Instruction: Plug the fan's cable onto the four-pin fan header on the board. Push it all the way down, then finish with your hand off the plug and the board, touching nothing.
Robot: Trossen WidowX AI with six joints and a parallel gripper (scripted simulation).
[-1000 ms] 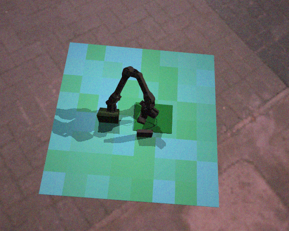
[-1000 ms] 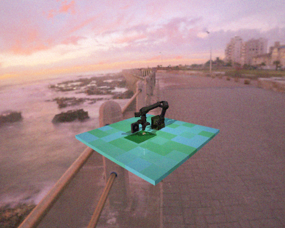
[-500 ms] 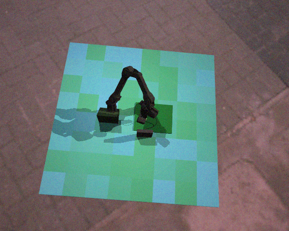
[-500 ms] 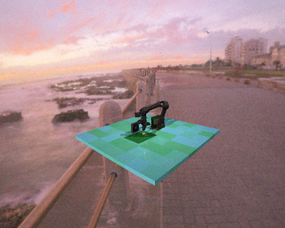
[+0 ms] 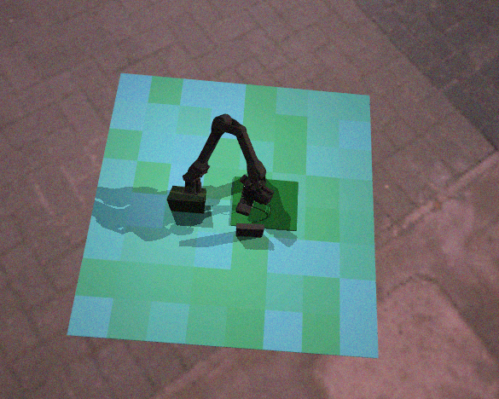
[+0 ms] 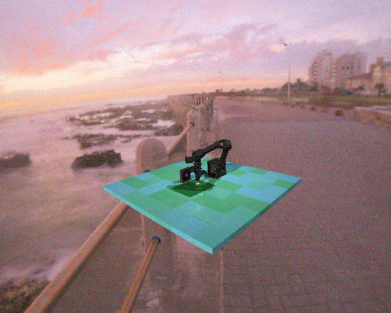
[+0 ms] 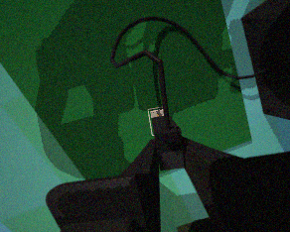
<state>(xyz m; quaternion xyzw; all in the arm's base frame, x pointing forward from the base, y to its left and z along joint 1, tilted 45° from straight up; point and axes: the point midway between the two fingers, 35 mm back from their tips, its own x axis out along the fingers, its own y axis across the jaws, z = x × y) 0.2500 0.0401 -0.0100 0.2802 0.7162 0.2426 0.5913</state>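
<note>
The black plug lies 1 cm ahead of my gripper tip and 1 cm above it. From my gripper tip the other things lie so: white four-pin fan header 1 cm ahead, 4 cm below; dark green board 8 cm ahead, 3 cm to the left, 6 cm below; black fan 4 cm ahead, 13 cm to the right, 2 cm above.
</note>
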